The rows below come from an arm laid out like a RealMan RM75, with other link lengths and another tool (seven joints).
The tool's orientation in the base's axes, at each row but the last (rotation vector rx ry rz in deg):
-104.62, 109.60, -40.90
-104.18, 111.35, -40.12
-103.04, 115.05, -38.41
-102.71, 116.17, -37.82
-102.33, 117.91, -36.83
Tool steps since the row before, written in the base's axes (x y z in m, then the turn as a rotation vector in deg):
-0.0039, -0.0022, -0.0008, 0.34, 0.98, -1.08
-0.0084, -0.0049, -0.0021, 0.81, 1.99, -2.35
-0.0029, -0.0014, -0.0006, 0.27, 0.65, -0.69
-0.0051, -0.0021, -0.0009, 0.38, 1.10, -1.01
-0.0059, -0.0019, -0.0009, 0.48, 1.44, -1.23
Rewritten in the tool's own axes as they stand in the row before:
0.0024, 0.0035, -0.0015, -1.06, 0.41, 0.97
0.0055, 0.0078, -0.0028, -2.18, 0.82, 2.17
0.0017, 0.0026, -0.0010, -0.71, 0.22, 0.65
0.0027, 0.0045, -0.0018, -1.18, 0.35, 0.92
0.0027, 0.0052, -0.0022, -1.54, 0.42, 1.12

